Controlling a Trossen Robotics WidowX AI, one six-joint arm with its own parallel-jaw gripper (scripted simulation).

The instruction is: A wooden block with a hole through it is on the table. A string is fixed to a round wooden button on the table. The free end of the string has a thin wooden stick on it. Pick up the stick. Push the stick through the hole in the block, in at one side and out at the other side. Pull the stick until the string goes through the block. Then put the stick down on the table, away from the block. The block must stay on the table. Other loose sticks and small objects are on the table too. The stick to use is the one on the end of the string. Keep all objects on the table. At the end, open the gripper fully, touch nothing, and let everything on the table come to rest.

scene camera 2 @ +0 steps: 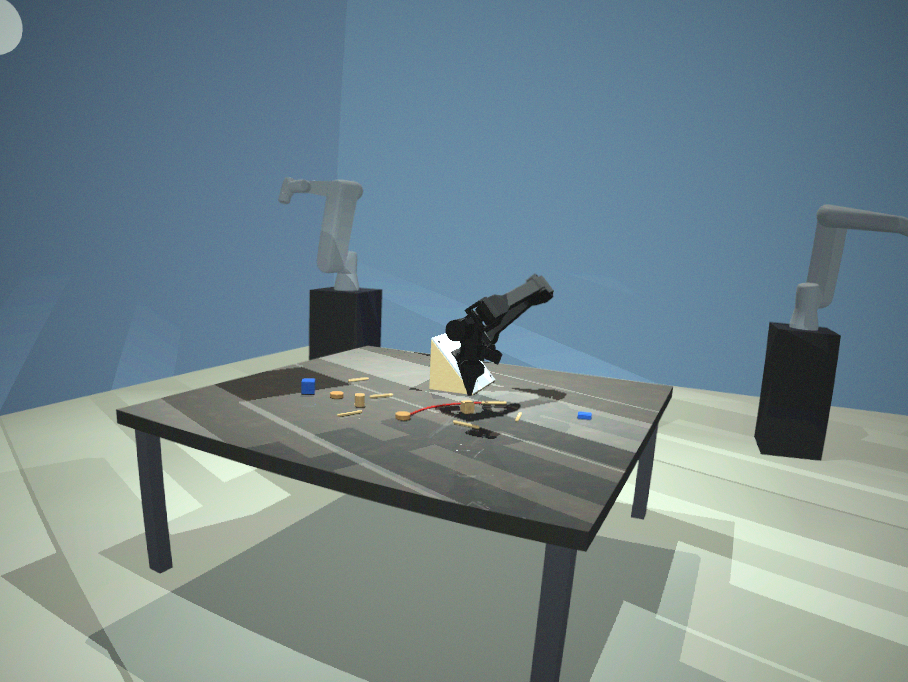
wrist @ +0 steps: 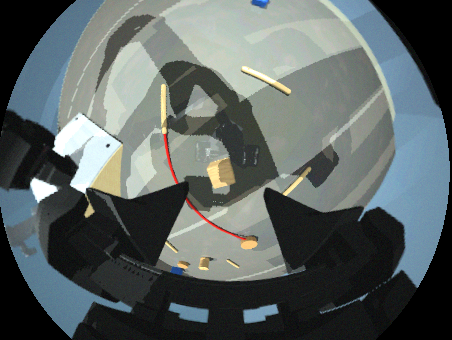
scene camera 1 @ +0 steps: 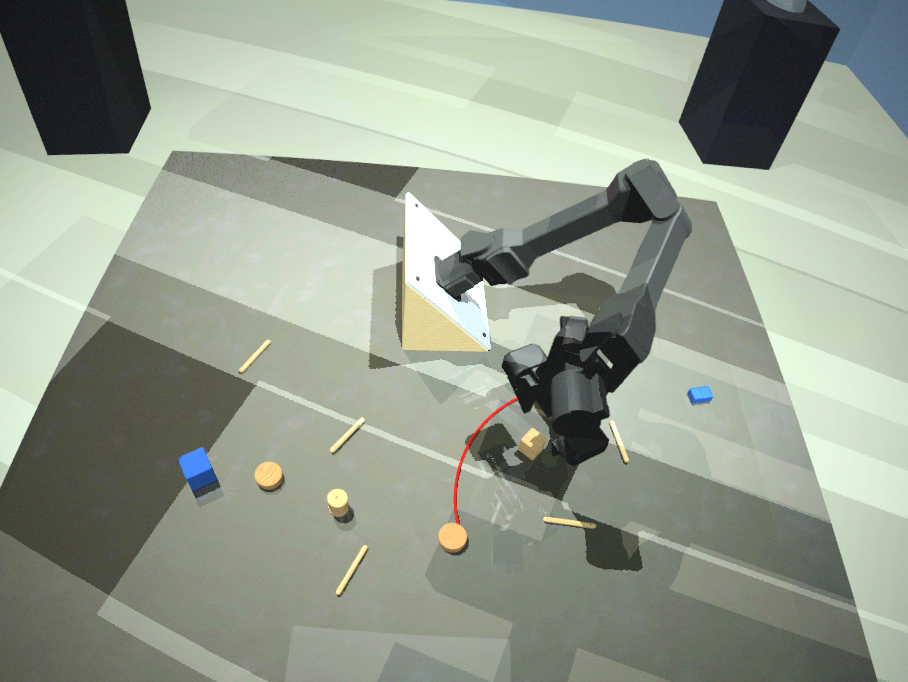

Observation:
The gripper is open, with nothing in its grasp. Further things: a blue cube.
The gripper also shows in scene camera 2 and in the wrist view.

